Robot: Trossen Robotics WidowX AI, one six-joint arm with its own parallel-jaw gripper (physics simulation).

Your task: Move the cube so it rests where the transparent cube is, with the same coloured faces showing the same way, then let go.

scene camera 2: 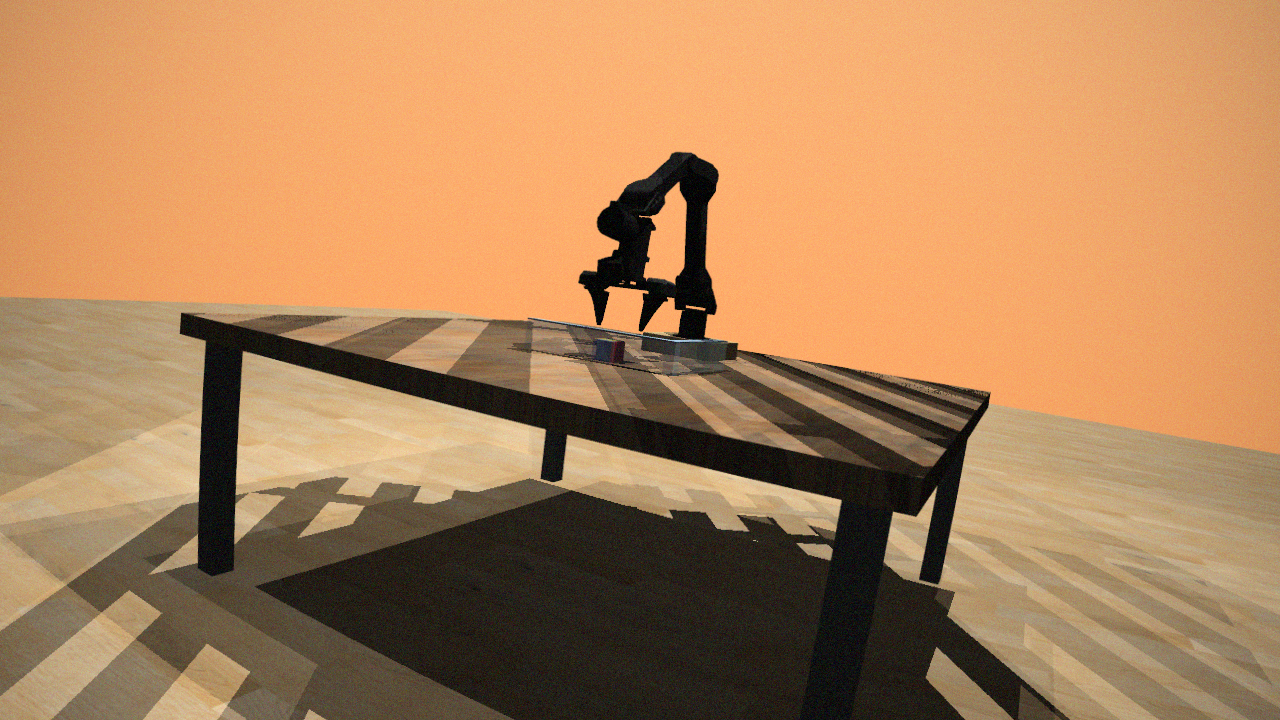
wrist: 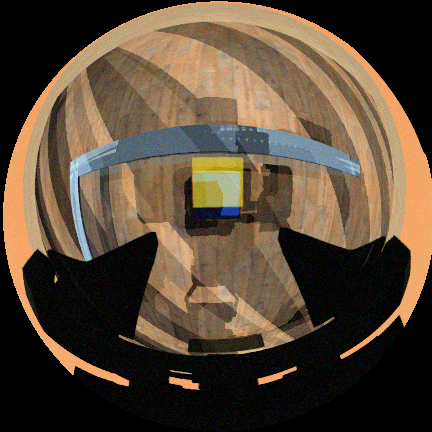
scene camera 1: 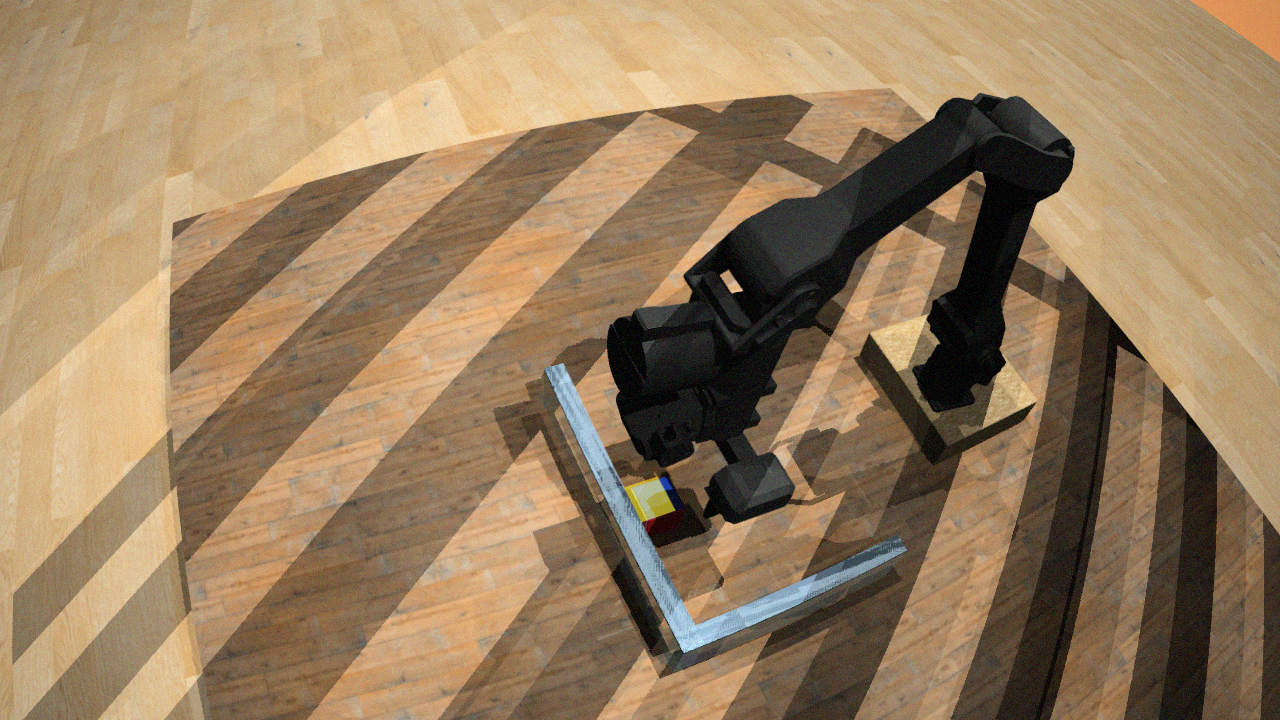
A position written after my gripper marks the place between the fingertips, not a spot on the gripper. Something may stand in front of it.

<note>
My gripper [scene camera 1: 686, 476] is open and holds nothing. Also in view: a cube [scene camera 1: 670, 521]. Further things: a transparent cube [wrist: 216, 181].
My gripper is seen too in scene camera 2 [scene camera 2: 619, 328] and in the wrist view [wrist: 218, 236].
</note>
